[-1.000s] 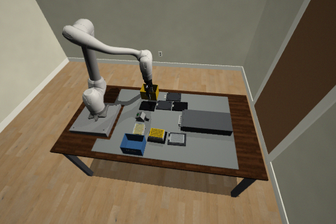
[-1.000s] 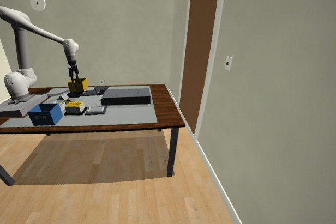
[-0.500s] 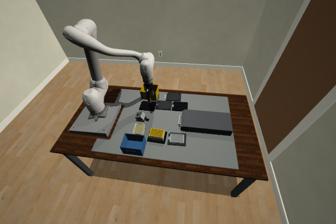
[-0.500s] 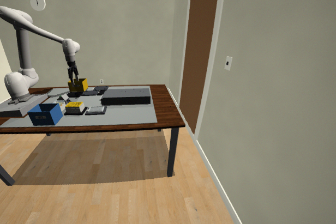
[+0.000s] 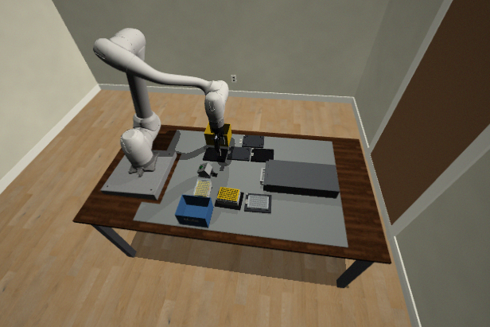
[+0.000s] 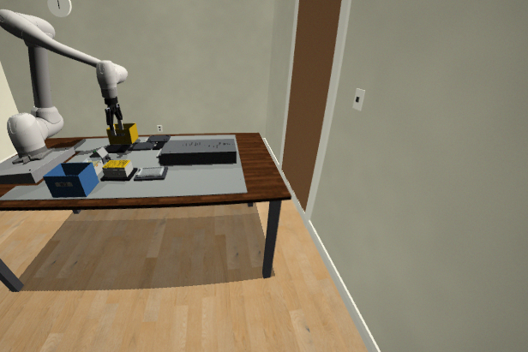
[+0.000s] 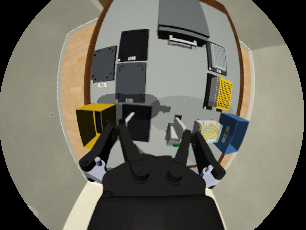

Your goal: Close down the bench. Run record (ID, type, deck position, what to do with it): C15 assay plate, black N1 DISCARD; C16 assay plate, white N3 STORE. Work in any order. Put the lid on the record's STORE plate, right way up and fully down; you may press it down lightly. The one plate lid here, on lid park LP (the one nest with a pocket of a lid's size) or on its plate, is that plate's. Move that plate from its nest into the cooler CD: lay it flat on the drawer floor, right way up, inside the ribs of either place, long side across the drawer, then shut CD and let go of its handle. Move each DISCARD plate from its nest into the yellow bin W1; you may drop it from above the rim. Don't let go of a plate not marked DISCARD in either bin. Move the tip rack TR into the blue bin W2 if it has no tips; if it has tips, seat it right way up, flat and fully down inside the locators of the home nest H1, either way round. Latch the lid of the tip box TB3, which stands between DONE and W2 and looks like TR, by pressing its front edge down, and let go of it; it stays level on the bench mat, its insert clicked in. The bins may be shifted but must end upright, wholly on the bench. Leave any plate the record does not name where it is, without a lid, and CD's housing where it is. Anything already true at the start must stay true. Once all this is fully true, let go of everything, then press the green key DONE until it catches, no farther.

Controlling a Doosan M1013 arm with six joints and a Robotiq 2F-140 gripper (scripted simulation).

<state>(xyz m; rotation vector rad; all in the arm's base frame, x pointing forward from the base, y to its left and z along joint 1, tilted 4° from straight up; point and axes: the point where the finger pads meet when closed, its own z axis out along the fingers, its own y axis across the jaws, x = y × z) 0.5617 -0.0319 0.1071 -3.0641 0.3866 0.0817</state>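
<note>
Right now the tip rack TR is 3 cm ahead of my hand, 30 cm to the right of it and 12 cm below it. From my hand the other things lie so: black lid park (6 cm behind, 9 cm to the left, 17 cm below); then done key block (13 cm behind, 8 cm to the right, 12 cm below); then grey nest (12 cm ahead, 8 cm to the left, 17 cm below).
</note>
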